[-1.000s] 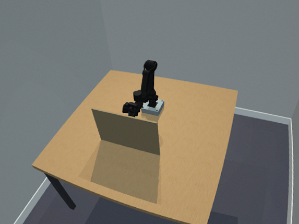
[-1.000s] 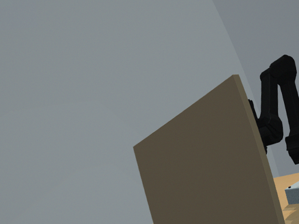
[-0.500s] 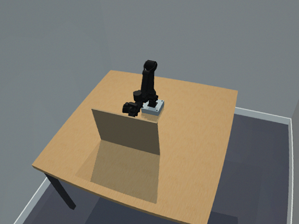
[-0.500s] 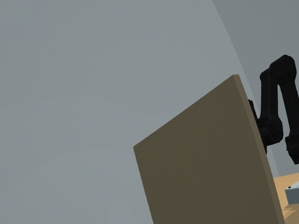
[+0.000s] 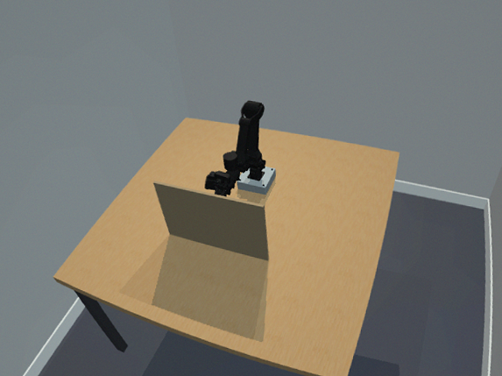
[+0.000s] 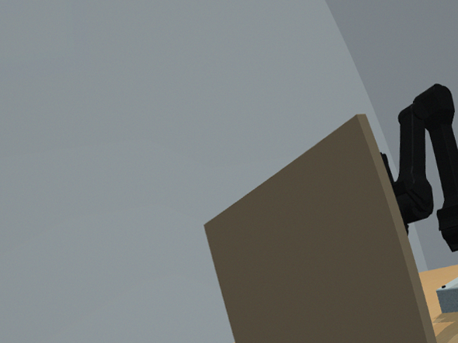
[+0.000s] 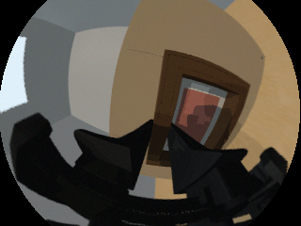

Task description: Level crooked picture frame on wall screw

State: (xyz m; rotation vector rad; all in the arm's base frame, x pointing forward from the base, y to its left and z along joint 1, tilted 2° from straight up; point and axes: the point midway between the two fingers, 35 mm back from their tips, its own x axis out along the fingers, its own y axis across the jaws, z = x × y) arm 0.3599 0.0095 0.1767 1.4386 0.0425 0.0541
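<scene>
My gripper tip is 5 cm above the picture frame, 1 cm to the left of it and 1 cm short of it. From my gripper tip the other things lie so: wall panel (7 cm below, 2 cm ahead).
</scene>
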